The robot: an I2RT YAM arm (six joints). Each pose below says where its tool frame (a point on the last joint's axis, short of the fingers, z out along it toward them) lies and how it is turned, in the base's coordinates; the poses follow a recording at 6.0 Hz.
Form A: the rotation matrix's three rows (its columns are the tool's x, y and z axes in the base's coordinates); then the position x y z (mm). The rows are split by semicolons.
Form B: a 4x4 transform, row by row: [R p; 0 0 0 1], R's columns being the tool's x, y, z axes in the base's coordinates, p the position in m. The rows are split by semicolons. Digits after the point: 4 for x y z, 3 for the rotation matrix.
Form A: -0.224 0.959 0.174; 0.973 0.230 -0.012; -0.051 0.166 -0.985; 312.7 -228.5 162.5
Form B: -0.224 0.959 0.174 0.3127; 0.973 0.230 -0.012 -0.2285; -0.051 0.166 -0.985 0.1625; 0 0 0 1
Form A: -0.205 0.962 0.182; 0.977 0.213 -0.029; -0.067 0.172 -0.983; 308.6 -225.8 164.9
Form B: -0.205 0.962 0.182 0.3086; 0.977 0.213 -0.029 -0.2258; -0.067 0.172 -0.983 0.1649; 0 0 0 1
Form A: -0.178 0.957 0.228; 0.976 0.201 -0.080; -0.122 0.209 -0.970; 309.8 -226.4 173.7
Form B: -0.178 0.957 0.228 0.3098; 0.976 0.201 -0.080 -0.2264; -0.122 0.209 -0.970 0.1737; 0 0 0 1
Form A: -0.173 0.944 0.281; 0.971 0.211 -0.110; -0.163 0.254 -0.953; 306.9 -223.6 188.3
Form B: -0.173 0.944 0.281 0.3069; 0.971 0.211 -0.110 -0.2236; -0.163 0.254 -0.953 0.1883; 0 0 0 1
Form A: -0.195 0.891 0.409; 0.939 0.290 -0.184; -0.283 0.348 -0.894; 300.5 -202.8 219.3
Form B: -0.195 0.891 0.409 0.3005; 0.939 0.290 -0.184 -0.2028; -0.283 0.348 -0.894 0.2193; 0 0 0 1
